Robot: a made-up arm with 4 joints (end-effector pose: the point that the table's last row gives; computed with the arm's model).
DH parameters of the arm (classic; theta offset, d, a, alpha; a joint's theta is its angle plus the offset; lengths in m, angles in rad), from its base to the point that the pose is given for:
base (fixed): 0 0.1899 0.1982 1.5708
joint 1: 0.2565 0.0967 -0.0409 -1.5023
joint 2: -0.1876 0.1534 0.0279 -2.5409
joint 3: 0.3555 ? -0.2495 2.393
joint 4: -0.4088 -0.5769 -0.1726 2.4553
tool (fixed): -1.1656 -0.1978 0 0
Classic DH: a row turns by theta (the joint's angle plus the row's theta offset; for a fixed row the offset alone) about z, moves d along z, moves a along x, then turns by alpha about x.
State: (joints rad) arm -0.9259 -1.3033 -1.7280 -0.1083
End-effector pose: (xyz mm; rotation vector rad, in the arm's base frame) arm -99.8 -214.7 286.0 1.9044 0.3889 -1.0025
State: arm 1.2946 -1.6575 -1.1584 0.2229
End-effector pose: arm 283.5 112.2 -123.2 2.5565 -0.9697 1.0814
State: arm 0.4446 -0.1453 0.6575 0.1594
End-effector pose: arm -185.6 197.5 225.1 -2.9276 -0.0296 0.7869
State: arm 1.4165 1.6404 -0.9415 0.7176
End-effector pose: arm 263.6 -350.7 513.8 -0.6462 0.6499 0.4232
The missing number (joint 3, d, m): -0.3806
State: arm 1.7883 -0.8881 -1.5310 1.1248
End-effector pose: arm 484.3 -438.4 -129.5 0.7570 -0.4736 0.8490
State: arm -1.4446 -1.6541 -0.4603 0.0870
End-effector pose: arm 189.3 254.1 279.0 1.2305 -0.9300 -2.1929
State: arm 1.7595 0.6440 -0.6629 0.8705
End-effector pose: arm 332.0 -551.2 48.9 0.3089 0.1505 0.7364
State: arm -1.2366 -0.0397 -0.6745 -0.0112
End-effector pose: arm -27.5 -210.6 444.3 2.0205 1.2367 -1.6517
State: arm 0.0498 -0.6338 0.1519 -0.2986
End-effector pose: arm -30.9 156.8 250.8 -2.6003 0.8387 1.0965
